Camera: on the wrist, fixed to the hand. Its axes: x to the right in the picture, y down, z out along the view.
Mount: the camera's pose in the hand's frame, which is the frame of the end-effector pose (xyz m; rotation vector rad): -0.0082 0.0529 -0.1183 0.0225 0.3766 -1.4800
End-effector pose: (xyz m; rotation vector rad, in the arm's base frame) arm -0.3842 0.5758 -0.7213 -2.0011 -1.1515 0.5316
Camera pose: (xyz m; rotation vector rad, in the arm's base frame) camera -0.2808 0.5047 -0.6880 -0.7147 -1.8973 -0.5599
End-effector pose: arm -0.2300 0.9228 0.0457 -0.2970 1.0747 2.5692
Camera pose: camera -0.2357 0.8011 0.0007 -1.0871 0.5448 1.1691
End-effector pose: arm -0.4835 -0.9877 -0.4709 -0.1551 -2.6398 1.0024
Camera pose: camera -0.4377 -0.8754 -0.4245 1.2563 -1.6217 0.3580
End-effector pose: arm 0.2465 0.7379 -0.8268 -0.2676 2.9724 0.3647
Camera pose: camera 0.2312 0.7601 -0.6998 2.2865 -2.0428 -0.0523
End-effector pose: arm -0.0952 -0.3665 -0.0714 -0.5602 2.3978 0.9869
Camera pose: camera -0.1496 -0.4169 0.0352 -2.1428 1.4588 0.1475
